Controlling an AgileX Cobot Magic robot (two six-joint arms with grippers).
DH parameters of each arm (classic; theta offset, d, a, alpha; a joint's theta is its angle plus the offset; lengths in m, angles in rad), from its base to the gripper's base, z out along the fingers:
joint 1: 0 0.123 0 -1.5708
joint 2: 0.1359 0 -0.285 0
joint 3: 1.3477 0 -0.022 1.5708
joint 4: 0 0.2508 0 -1.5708
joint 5: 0 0 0.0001 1.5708
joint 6: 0 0.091 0 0
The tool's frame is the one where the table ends.
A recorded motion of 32 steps. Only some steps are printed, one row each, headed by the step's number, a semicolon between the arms.
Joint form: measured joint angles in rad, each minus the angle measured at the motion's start. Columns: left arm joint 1, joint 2, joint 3, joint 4, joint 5, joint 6; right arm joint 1, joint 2, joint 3, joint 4, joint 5, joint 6.
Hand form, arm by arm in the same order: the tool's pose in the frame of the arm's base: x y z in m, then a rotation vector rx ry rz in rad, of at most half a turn. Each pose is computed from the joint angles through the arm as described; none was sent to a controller.
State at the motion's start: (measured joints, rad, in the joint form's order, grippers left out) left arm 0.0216 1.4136 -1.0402 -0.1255 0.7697 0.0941; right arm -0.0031 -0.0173 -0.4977 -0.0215 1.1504 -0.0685
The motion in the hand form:
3: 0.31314 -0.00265 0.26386 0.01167 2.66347 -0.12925; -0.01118 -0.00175 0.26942 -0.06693 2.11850 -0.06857
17: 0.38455 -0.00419 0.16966 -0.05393 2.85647 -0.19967; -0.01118 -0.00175 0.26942 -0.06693 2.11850 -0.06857
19: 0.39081 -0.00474 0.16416 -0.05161 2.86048 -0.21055; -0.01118 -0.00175 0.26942 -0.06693 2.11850 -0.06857
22: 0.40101 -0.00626 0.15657 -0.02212 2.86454 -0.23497; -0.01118 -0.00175 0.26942 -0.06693 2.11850 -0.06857
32: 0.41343 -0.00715 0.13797 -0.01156 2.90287 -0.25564; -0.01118 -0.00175 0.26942 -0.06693 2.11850 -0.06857
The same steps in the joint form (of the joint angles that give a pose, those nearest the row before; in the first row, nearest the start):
3: 0.0000 0.1190 -0.0680 -0.0242 -0.0047 0.0196; 0.0000 0.0000 0.0000 0.0000 0.0000 0.0000
17: 0.0000 0.5211 -0.2374 -0.0811 -0.0374 0.0250; 0.0000 0.0000 0.0000 0.0000 0.0000 0.0000
19: 0.0000 0.5508 -0.2612 -0.0926 -0.0374 0.0346; 0.0000 0.0000 0.0000 0.0000 0.0000 0.0000
22: 0.0000 0.5971 -0.3041 -0.1200 -0.0308 0.0730; 0.0000 0.0000 0.0000 0.0000 0.0000 0.0000
32: 0.0000 0.6771 -0.3625 -0.1335 -0.0098 0.0890; 0.0000 0.0000 0.0000 0.0000 0.0000 0.0000

